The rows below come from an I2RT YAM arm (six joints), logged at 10 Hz.
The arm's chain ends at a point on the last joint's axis. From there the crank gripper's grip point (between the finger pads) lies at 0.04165 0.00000 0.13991 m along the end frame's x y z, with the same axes.
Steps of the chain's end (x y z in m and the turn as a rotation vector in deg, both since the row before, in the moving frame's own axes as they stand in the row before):
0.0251, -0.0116, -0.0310, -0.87, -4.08, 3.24
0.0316, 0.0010, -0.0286, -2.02, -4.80, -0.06
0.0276, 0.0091, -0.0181, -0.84, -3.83, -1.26
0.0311, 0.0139, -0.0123, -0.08, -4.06, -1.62
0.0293, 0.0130, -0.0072, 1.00, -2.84, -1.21
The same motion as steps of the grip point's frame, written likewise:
0.0149, -0.0074, -0.0284, -0.87, -4.08, 3.24
0.0198, 0.0059, -0.0257, -2.02, -4.80, -0.06
0.0182, 0.0104, -0.0156, -0.84, -3.83, -1.26
0.0211, 0.0131, -0.0097, -0.08, -4.06, -1.62
0.0223, 0.0097, -0.0053, 1.00, -2.84, -1.21

